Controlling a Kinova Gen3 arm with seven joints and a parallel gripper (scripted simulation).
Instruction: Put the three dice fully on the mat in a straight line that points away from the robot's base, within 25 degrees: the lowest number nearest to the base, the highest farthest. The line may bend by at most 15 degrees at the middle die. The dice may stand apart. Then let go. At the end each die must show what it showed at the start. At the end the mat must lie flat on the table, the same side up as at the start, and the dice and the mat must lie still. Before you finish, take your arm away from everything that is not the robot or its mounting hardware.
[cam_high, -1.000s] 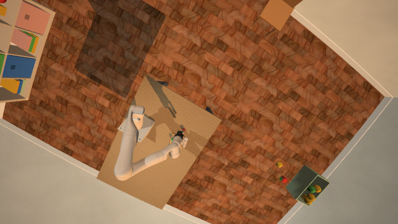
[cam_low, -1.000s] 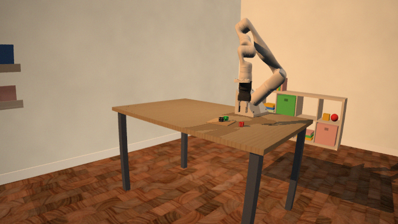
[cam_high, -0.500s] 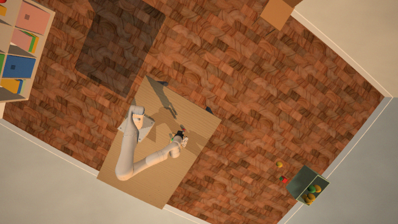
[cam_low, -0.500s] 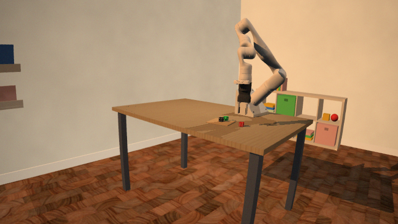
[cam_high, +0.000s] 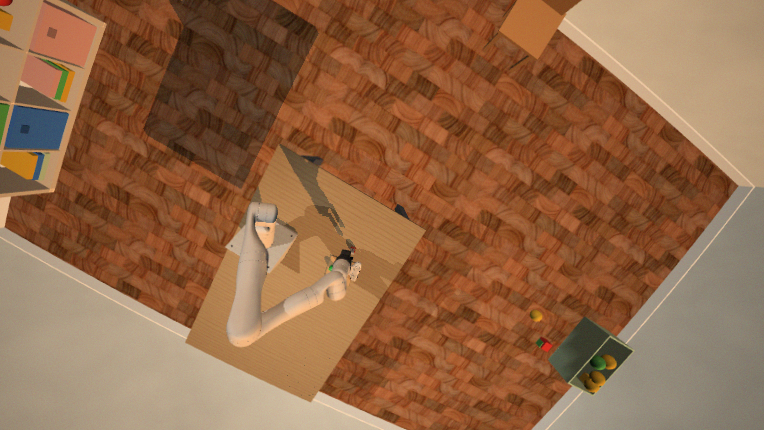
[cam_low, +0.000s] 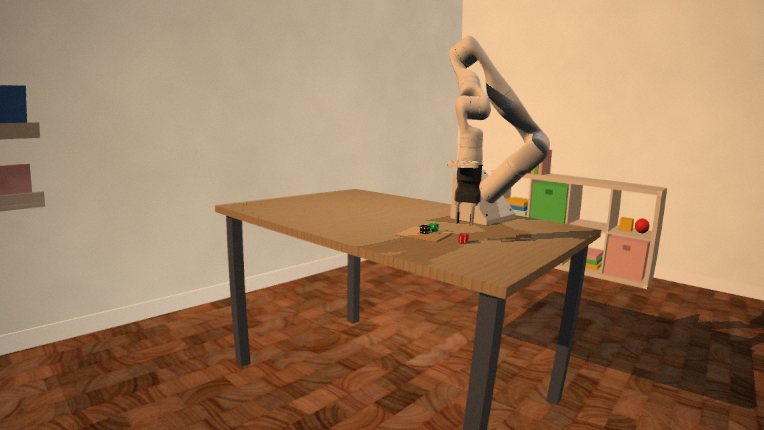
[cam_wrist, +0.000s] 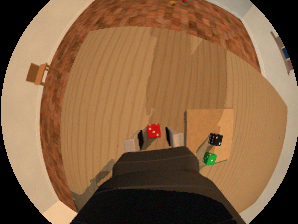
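My hand is 60 mm above the red die. Also, from my hand: black die: 140 mm to the right, 60 mm below; then green die: 140 mm to the right, 60 mm below, 50 mm behind; then tan mat: 140 mm to the right, 70 mm below.
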